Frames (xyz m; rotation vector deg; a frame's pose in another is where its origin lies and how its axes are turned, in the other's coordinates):
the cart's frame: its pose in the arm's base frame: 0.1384 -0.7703 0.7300 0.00 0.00 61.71
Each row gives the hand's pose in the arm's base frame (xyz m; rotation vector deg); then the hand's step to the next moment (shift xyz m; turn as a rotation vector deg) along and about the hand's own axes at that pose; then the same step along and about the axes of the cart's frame.
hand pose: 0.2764 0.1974 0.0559 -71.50 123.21 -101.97
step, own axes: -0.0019 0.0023 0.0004 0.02 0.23 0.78
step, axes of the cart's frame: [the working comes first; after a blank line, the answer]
step, axes of the arm's base frame: 0.0003 0.0008 -0.0029 0.28 -0.63 -0.44

0.0009 0.0002 -0.0029 -0.42 -0.54 -0.44
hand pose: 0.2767 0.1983 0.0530 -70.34 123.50 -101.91
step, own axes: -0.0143 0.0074 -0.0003 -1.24 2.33 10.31
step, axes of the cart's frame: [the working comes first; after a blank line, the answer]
step, axes of the arm's base frame: 0.0057 0.0091 -0.0120 5.11 -7.33 -5.78

0.0107 -0.0007 -0.0120 -4.04 -7.97 -5.78
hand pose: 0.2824 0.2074 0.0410 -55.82 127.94 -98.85
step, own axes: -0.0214 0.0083 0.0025 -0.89 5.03 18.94
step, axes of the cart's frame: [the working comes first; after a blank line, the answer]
step, axes of the arm's base frame: 0.0146 0.0113 -0.0139 8.01 -14.18 -10.94

0.0169 -0.0075 -0.0139 -8.69 -13.77 -10.94
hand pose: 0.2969 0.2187 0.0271 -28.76 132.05 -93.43
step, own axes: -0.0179 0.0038 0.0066 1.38 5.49 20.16
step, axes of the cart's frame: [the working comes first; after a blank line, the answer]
step, axes of the arm's base frame: 0.0184 0.0032 -0.0054 6.41 -16.05 -11.83

0.0116 -0.0147 -0.0054 -11.09 -13.25 -11.83
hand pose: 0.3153 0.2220 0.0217 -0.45 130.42 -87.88
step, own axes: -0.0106 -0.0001 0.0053 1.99 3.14 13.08
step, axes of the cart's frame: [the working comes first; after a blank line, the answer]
step, axes of the arm's base frame: 0.0115 -0.0024 0.0017 3.06 -10.82 -7.64

0.0033 -0.0112 0.0017 -8.08 -7.82 -7.64
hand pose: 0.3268 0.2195 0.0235 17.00 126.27 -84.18
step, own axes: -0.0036 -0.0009 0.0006 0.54 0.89 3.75
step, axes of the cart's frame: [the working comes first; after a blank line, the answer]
step, axes of the arm's base frame: 0.0029 -0.0006 0.0023 0.90 -3.10 -2.17

0.0008 -0.0028 0.0023 -2.31 -2.26 -2.17
